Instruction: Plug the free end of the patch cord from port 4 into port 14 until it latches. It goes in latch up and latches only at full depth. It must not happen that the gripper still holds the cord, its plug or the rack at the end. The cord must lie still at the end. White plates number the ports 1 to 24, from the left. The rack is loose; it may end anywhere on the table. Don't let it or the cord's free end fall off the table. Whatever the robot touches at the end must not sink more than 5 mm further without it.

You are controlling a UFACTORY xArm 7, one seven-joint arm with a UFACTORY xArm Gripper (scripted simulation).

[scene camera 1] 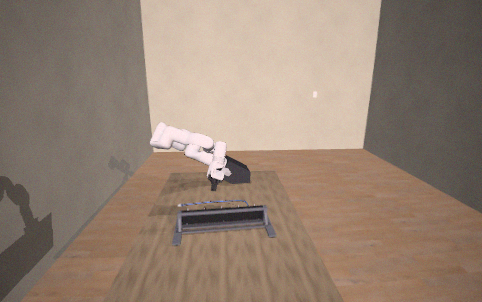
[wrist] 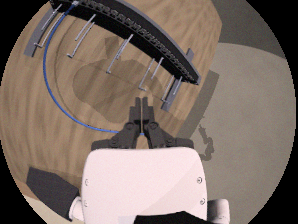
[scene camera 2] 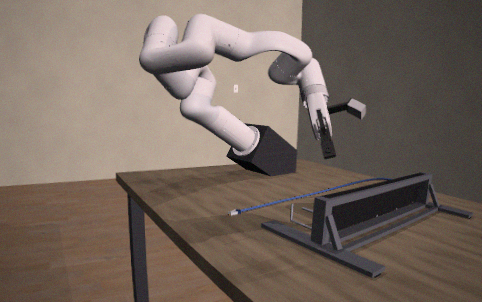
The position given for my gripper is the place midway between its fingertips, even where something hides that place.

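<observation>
My gripper is visible in scene camera 2 and in the wrist view: gripper (scene camera 2: pixel 330 157), (wrist: pixel 141 104).
</observation>
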